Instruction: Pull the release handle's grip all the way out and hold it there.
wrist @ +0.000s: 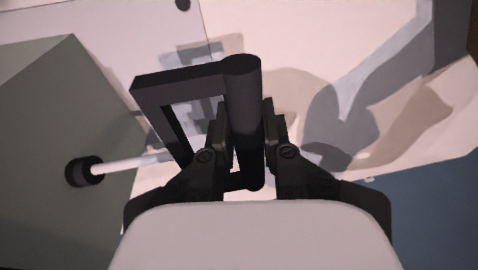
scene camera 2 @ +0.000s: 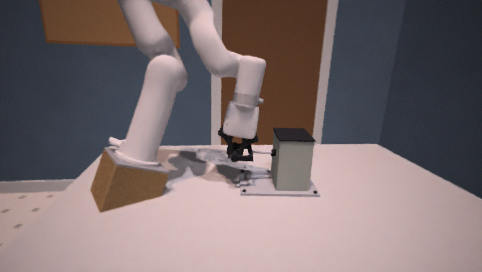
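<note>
The release handle is a black frame with a thick round grip [wrist: 243,85] [scene camera 2: 243,158]. A thin pale rod [wrist: 117,164] [scene camera 2: 263,153] runs from the frame to a black collar [wrist: 80,171] [scene camera 2: 273,152] on the side of a grey-green housing [scene camera 2: 291,165] [wrist: 45,130]. A length of rod shows between collar and frame. My gripper [scene camera 2: 236,151] [wrist: 246,114] is shut on the grip, one finger on each side, with the finger nearer the housing inside the frame. In the wrist view the grip's top end sticks out beyond the fingertips.
The housing has a black lid [scene camera 2: 293,134] and stands on a flat light base plate [scene camera 2: 265,193] [wrist: 135,25] with dark bolts. The arm's brown wedge-shaped mount [scene camera 2: 130,190] is at the left of the white table [scene camera 2: 240,230]. A brown door [scene camera 2: 280,60] is behind.
</note>
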